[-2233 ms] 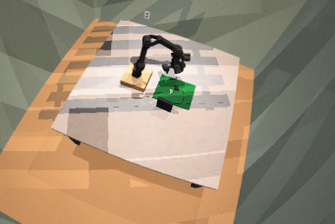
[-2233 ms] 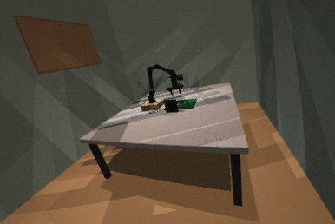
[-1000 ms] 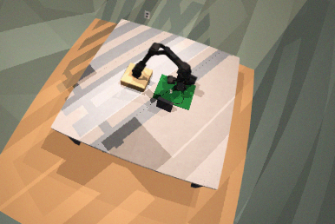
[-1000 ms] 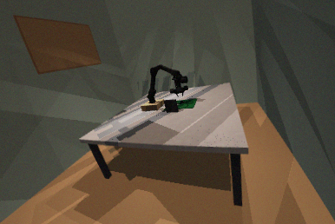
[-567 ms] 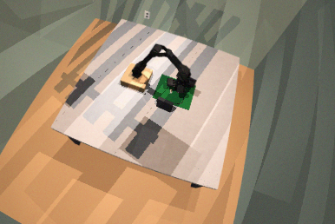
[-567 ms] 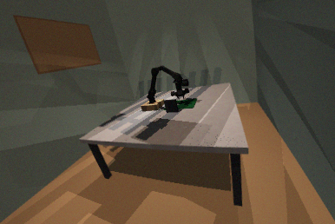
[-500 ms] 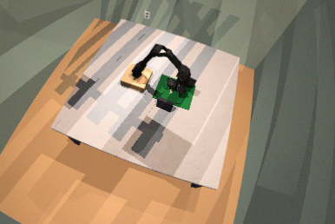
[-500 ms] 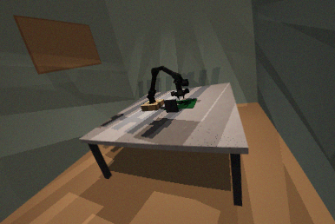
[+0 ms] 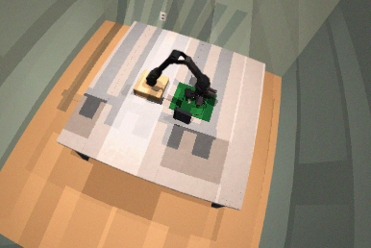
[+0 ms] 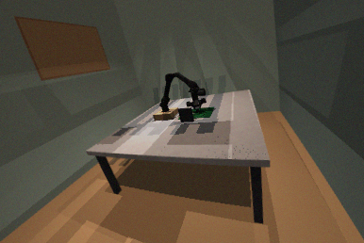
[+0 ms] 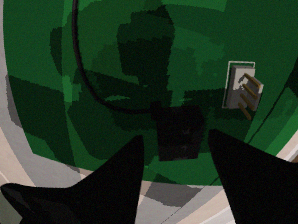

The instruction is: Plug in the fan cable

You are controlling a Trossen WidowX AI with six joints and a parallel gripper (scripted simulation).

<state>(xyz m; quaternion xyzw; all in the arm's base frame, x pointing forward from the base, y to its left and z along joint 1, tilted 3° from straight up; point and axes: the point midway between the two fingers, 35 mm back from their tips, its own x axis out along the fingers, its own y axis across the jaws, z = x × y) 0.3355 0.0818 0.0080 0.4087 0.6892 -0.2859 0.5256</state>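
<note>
Now: the black fan plug 10 mm behind my gripper tip, 10 mm to the left of it and 10 mm below it. Round my gripper tip: green circuit board (20 mm to the right, 40 mm below); black fan (10 mm behind, 200 mm to the right, 30 mm above); four-pin fan header (30 mm behind, 50 mm to the right, 30 mm below).
</note>
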